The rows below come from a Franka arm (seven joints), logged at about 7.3 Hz.
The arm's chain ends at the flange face. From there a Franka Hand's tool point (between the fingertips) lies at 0.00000 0.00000 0.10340 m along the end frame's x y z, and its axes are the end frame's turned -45 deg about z.
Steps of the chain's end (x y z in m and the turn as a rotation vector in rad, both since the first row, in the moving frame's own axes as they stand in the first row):
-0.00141 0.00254 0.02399 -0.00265 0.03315 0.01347
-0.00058 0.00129 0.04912 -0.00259 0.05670 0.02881
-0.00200 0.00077 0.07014 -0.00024 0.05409 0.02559
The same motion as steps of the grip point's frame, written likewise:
-0.00058 0.00343 0.02393 -0.02531 0.02157 0.01347
0.00257 0.00489 0.04895 -0.04192 0.03826 0.02881
0.00193 0.00315 0.06999 -0.03842 0.03808 0.02559

